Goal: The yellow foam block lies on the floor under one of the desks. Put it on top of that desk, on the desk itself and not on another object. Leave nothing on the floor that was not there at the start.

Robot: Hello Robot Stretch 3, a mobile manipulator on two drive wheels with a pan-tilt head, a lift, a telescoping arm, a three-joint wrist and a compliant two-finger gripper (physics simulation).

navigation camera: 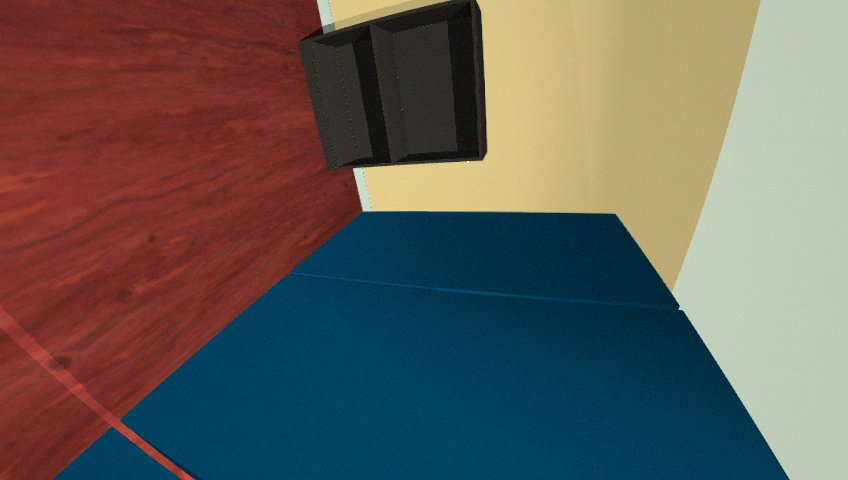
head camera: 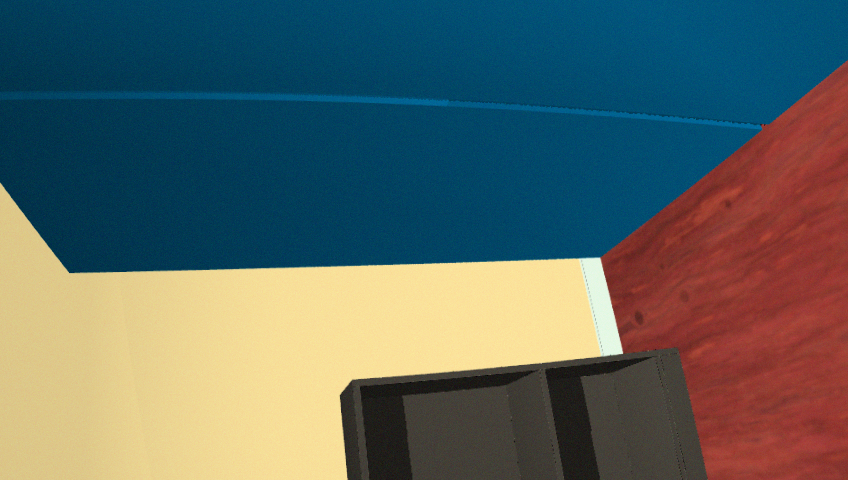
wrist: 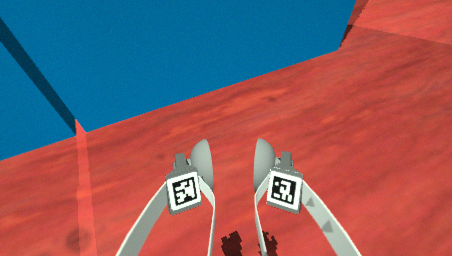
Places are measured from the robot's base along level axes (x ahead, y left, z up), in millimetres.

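Pixels of known places: gripper, fingertip midpoint: point(wrist: 232, 156).
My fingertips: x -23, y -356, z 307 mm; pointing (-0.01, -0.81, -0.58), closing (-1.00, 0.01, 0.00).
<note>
Behind a point stands the place of what it marks.
The yellow foam block and the desks do not show in any of the views. My gripper point(wrist: 232, 156) {x -23, y -356, z 307 mm} is in the lower middle of the wrist view, open and empty, with a gap between its two grey fingertips. It hangs over the red wood floor point(wrist: 320, 130) {x -266, y -644, z 0 mm} point(head camera: 767, 285) {x 1228, y 177, z 0 mm} point(navigation camera: 148, 148) {x 546, y 319, z 0 mm}, short of the foot of a blue panel. The gripper does not show in the head camera or navigation camera view.
A large blue panel point(head camera: 297, 184) point(navigation camera: 416, 368) point(wrist: 190, 45) stands on the floor. A dark shelf unit point(head camera: 550, 410) {x 1538, y 542, z 503 mm} point(navigation camera: 380, 89) {x 1412, y 819, z 502 mm} with open compartments stands by the yellow wall point(head camera: 238, 333) {x 1989, y 347, z 1361 mm} point(navigation camera: 535, 118) {x 1813, y 717, z 1359 mm}. A narrow gap with light runs beside the panel in the wrist view.
</note>
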